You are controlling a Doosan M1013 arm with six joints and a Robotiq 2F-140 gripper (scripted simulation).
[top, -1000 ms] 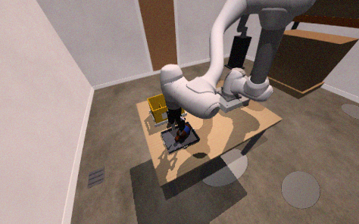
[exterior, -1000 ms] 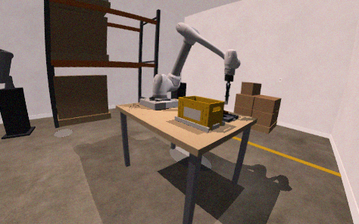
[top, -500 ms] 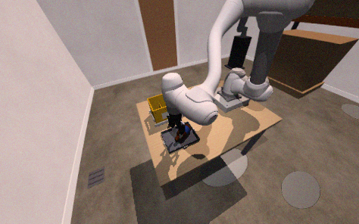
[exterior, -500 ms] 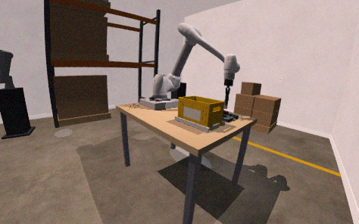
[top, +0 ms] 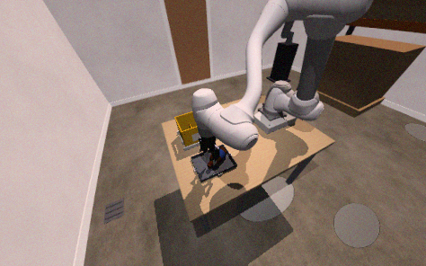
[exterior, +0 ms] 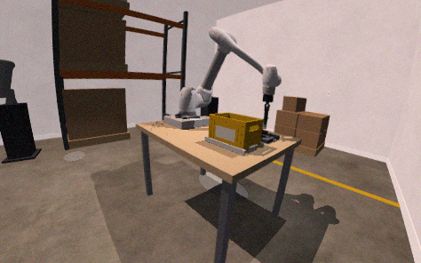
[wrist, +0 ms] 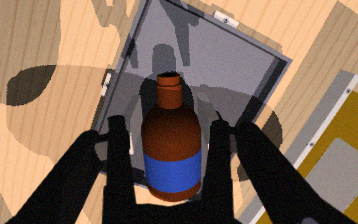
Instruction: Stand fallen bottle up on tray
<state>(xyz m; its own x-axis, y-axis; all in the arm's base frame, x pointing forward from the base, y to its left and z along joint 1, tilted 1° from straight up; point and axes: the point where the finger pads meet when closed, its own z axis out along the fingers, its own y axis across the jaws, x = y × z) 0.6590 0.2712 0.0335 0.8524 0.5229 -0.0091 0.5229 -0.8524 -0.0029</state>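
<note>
The brown bottle is 60 mm below my hand, 40 mm behind it and 30 mm to the right of it. The rest, counted from my hand: yellow crate 320 mm to the right, 20 mm below; dark grey tray 90 mm below, 30 mm to the right, 20 mm behind.
</note>
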